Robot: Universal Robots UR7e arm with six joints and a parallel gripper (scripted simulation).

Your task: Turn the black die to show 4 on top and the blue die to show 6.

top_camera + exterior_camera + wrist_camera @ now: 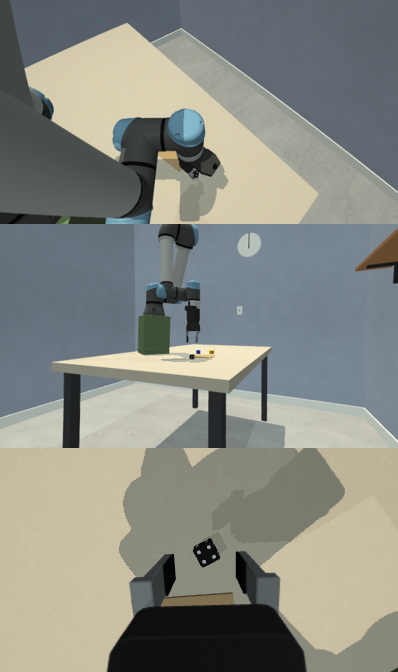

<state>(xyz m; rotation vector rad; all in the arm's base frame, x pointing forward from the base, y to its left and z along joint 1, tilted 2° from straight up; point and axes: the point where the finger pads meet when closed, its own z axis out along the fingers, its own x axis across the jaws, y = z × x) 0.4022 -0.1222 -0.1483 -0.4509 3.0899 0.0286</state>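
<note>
Right now the black die is 100 mm below my hand and 10 mm to the left of it. Round my hand: tan mat: 140 mm to the left, 110 mm below, 10 mm behind; then blue die: 260 mm to the left, 110 mm behind, 100 mm below; then yellow die: 300 mm to the left, 100 mm below, 30 mm behind.
</note>
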